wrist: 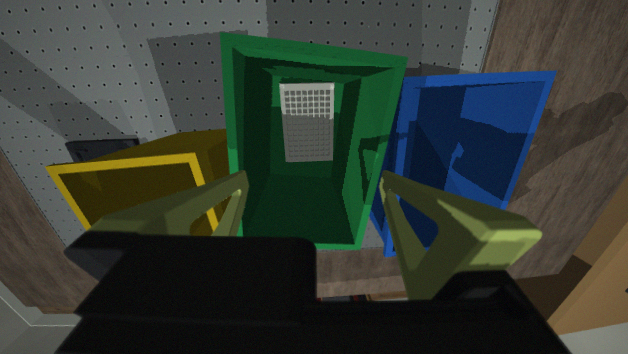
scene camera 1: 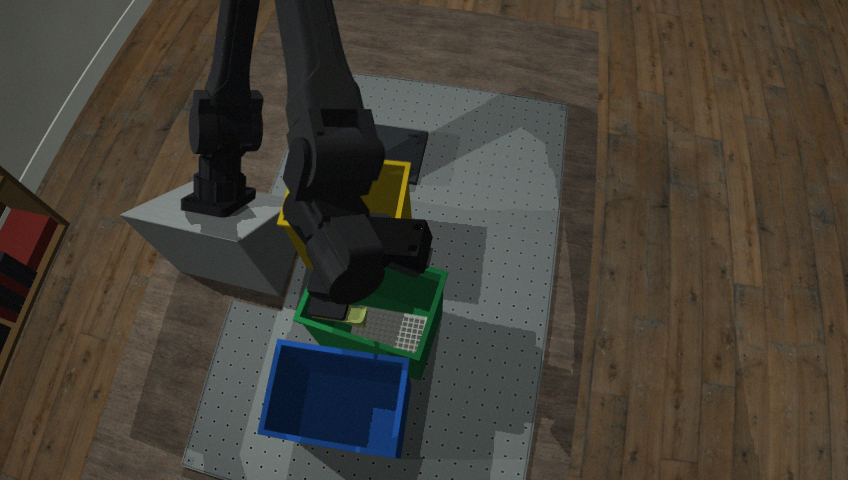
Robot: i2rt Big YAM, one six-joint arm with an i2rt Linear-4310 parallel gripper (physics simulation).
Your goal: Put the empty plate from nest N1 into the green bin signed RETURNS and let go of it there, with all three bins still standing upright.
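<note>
The empty plate, a pale grid-patterned rectangle, lies low inside the green bin, partly in shadow and apart from the fingers. My gripper is open and empty above the green bin, its yellow-green fingers spread wide. In the scene view one finger shows over the bin; the other is hidden by the arm. The yellow bin and the blue bin stand upright on either side of the green bin, which is also upright. The RETURNS sign does not show.
The bins stand close together on a grey perforated board. A dark flat fixture lies beyond the yellow bin. A grey block carries a black arm base beside the bins. A wooden shelf stands at the left edge.
</note>
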